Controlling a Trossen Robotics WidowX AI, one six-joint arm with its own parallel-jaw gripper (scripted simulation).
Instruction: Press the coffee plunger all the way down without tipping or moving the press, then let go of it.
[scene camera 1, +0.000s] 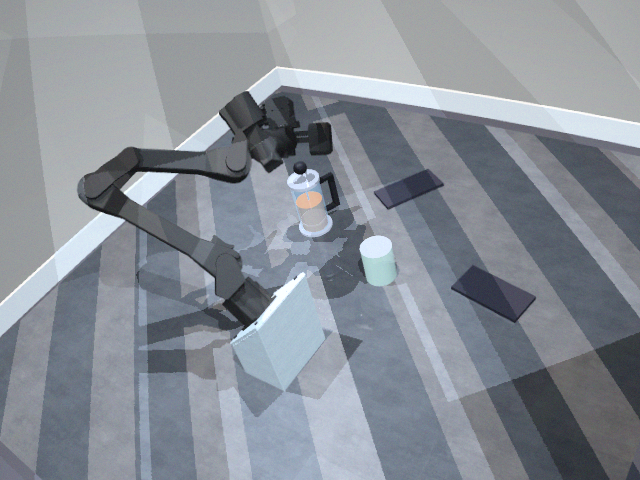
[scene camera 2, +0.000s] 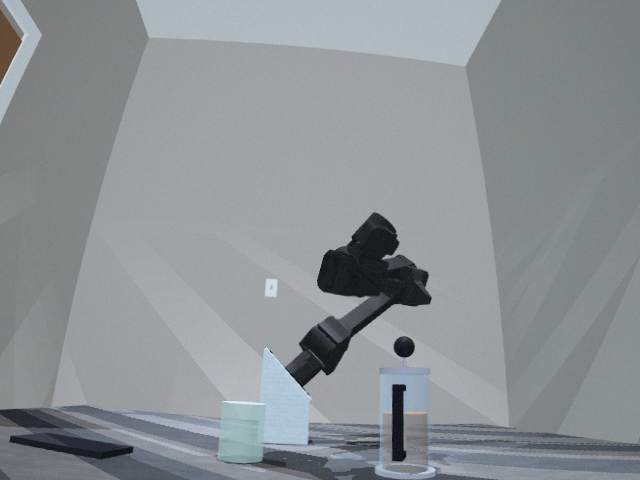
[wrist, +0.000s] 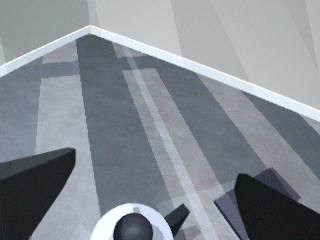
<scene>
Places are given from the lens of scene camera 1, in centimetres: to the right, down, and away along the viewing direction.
my gripper (scene camera 1: 298, 137): -4, -21, 129
coffee press (scene camera 1: 305, 187): -3, -11, 132
</scene>
